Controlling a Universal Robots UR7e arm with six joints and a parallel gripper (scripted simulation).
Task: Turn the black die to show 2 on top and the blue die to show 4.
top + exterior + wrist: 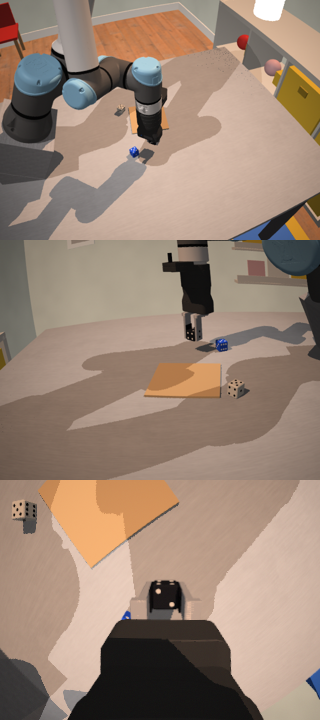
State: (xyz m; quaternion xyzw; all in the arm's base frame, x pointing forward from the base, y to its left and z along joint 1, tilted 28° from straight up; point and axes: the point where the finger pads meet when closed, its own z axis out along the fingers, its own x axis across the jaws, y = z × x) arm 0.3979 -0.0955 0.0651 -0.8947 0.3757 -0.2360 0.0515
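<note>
Right now the orange mat is 14 cm to the left of my hand, 5 cm below it and 3 cm ahead of it. Round my hand: white die: 22 cm to the left, 5 cm behind, 4 cm below; then black die: 1 cm below; then blue die: 7 cm behind, 4 cm below.
</note>
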